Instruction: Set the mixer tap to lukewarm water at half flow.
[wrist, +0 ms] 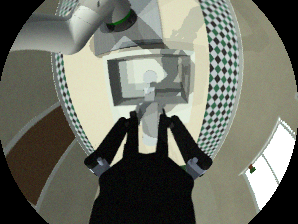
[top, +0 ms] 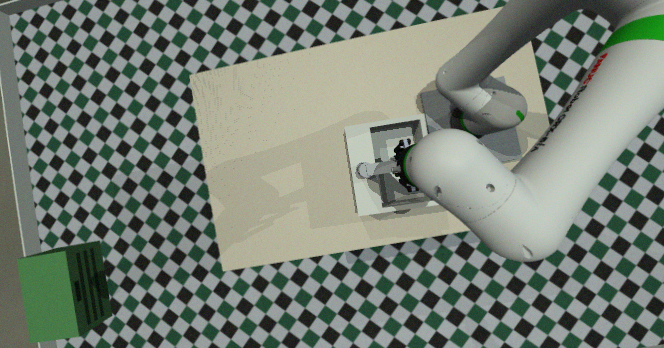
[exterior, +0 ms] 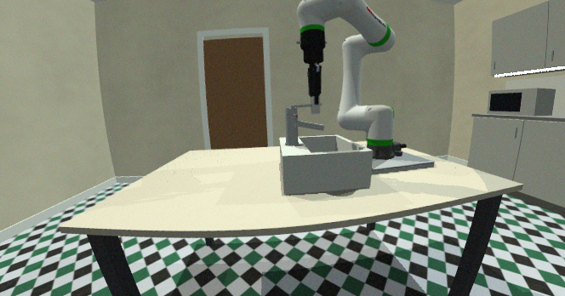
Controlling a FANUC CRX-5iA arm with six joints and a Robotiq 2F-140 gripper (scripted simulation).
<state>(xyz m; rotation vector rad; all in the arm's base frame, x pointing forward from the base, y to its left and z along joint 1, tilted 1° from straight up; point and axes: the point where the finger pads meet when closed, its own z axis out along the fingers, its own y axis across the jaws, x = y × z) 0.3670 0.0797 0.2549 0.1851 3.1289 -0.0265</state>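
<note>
Right now the lever is 4 cm ahead of my hand. Also, from my hand: grey mixer tap 6 cm ahead, 1 cm to the right, 5 cm below; sink basin 2 cm behind, 24 cm below.
</note>
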